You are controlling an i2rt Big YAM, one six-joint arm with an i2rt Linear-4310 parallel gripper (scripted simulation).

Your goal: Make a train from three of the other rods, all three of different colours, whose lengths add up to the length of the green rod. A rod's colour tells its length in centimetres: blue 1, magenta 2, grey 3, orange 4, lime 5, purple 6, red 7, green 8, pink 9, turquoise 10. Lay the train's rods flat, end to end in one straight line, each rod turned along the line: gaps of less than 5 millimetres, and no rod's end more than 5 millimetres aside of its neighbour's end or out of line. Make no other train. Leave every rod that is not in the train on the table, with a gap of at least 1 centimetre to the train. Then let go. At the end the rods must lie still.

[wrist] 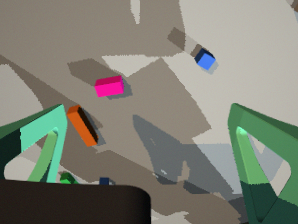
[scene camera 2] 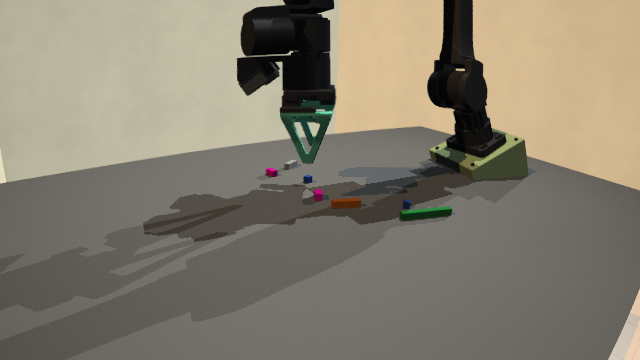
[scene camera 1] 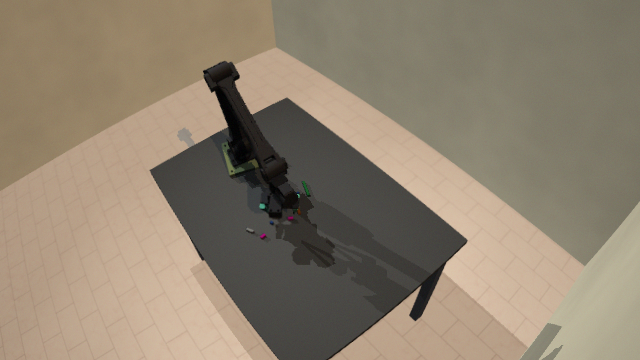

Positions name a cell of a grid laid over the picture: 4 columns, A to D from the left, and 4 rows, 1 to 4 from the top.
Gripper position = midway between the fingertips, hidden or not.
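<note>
What I see is my own gripper (scene camera 2: B2), and when I look through the wrist view (wrist: B3) the gripper is visible there too.
</note>
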